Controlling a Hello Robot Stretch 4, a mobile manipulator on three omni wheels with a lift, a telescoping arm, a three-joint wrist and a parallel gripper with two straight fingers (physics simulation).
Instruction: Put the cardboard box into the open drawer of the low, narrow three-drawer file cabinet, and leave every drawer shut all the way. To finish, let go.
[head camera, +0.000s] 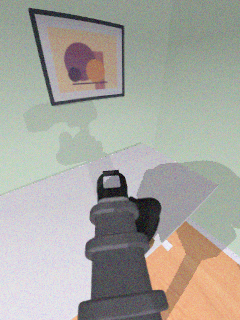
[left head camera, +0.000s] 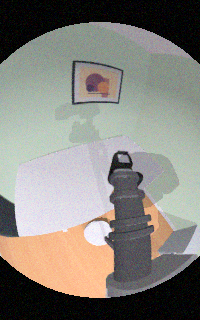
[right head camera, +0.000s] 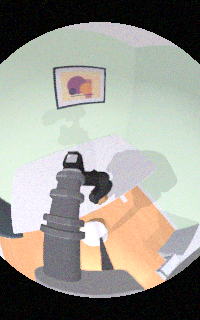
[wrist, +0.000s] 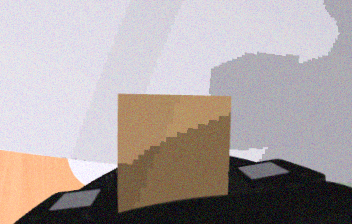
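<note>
My gripper (wrist: 168, 174). Cardboard box (wrist: 169, 147). Framed picture (head camera: 82, 59), also in left head camera view (left head camera: 91, 82), right head camera view (right head camera: 73, 85). White desk (head camera: 52, 226), also in left head camera view (left head camera: 53, 192), right head camera view (right head camera: 126, 166), wrist view (wrist: 280, 70).
</note>
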